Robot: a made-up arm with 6 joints.
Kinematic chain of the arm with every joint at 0, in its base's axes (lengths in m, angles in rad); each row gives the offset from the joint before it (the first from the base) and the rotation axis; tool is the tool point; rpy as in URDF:
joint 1: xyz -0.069 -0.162 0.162 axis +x
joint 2: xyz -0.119 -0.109 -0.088 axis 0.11 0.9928 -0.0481
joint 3: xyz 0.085 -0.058 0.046 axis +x
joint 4: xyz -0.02 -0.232 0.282 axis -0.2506 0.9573 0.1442
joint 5: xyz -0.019 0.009 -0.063 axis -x
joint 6: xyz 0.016 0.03 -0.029 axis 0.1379 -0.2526 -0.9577
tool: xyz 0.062 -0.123 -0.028 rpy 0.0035 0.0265 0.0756
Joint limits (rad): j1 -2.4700..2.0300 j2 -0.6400..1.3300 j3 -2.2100..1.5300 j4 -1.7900..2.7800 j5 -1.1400..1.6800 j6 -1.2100..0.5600
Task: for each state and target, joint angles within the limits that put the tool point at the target. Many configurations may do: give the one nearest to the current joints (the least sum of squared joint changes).
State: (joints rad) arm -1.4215 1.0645 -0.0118 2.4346 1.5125 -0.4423
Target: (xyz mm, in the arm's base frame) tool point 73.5 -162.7 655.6
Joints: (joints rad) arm -1.5270 1.1310 -0.1720 2.5475 1.3865 -0.5325
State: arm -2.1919 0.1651 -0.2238 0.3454 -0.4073 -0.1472
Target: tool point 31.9 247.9 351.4
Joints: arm -2.4700 0.4237 -0.2776 0.1015 0.0046 -0.1033
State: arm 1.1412 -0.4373 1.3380 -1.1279 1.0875 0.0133
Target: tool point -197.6 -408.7 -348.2
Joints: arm 1.1589 -0.6400 0.6946 -1.2716 1.4678 0.4521
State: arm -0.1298 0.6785 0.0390 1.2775 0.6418 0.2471
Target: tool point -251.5 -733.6 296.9
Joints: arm -0.5428 0.9869 0.7788 1.2625 0.3169 -0.0041
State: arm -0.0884 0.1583 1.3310 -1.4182 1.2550 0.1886
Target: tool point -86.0 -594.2 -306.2
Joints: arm 0.3210 0.0530 1.3695 -1.4410 1.0718 -0.3085
